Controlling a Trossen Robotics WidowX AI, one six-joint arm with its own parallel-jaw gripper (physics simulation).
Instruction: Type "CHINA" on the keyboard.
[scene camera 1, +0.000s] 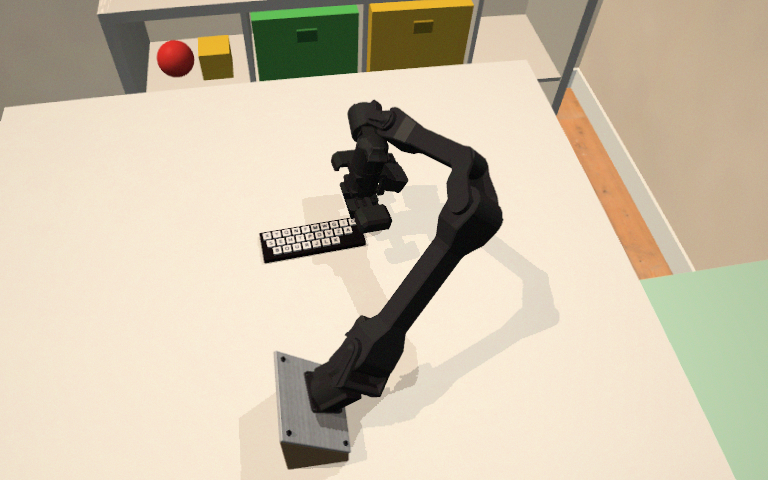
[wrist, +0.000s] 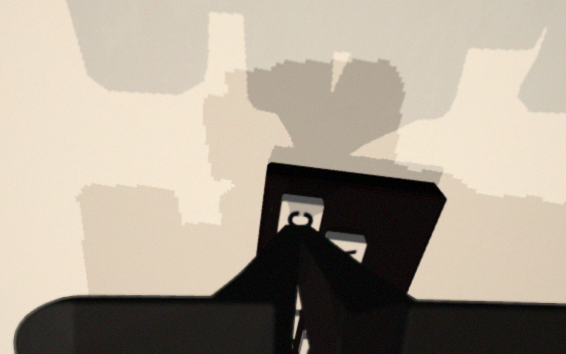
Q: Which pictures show my gripper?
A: Scene camera 1 and the wrist view: all of them.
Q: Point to my gripper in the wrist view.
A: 296, 237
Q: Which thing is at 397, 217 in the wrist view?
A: A black keyboard.
